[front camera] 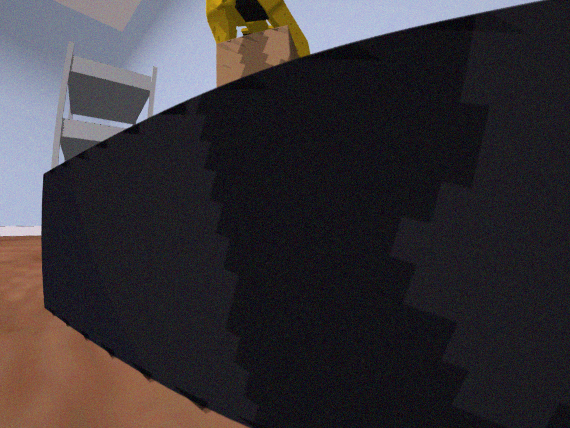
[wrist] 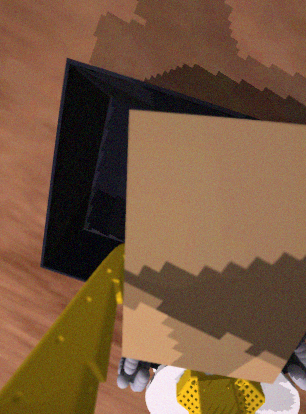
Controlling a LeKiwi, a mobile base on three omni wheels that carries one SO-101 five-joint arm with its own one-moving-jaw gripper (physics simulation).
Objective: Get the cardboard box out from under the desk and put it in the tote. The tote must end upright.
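Places are measured from the arm's base along level axes (x ahead, y left, z up), in metres.
Pixels of known places: end effector, tool point: (wrist: 132, 255); arm's base, origin of the base link: (wrist: 215, 375).
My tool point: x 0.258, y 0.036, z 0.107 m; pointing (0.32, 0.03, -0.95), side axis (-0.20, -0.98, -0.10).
For each thing: its top centre in the pictures, then the offset to it from my tool point. "*": a spot on its surface instead. Level surfaces: height alone.
- cardboard box, middle of its top: (wrist: 228, 290) (front camera: 269, 61) 0.004 m back, 0.030 m right, 0.017 m up
- black tote, middle of its top: (front camera: 280, 166) (wrist: 204, 231) 0.041 m back, 0.039 m right, 0.097 m down
- grey shelf cart, surface spot: (front camera: 107, 74) * 0.601 m ahead, 0.655 m left, 0.487 m up
- pale slab, its level: 2.241 m up
- floor, its level: 0.197 m down
The cardboard box (front camera: 254, 56) (wrist: 215, 185) is light brown and upright in my gripper (front camera: 262, 44) (wrist: 215, 245), which is shut on it. One yellow jaw presses on the box's left side in the wrist view; the other jaw is hidden there. In the front camera view yellow jaws show on both sides of the box top. The black tote (front camera: 325, 225) (wrist: 75, 165) stands upright, its opening up, very close to the camera. The box is over part of the tote in the wrist view. Its lower end is hidden behind the tote's wall in the front camera view.
A grey shelf cart (front camera: 107, 74) stands behind the tote at the left. A pale slab (front camera: 107, 10) shows at the top left. The robot's round white base (wrist: 162, 392) and a grey wheel (wrist: 134, 375) show at the bottom of the wrist view. The floor (front camera: 75, 370) is brown wood.
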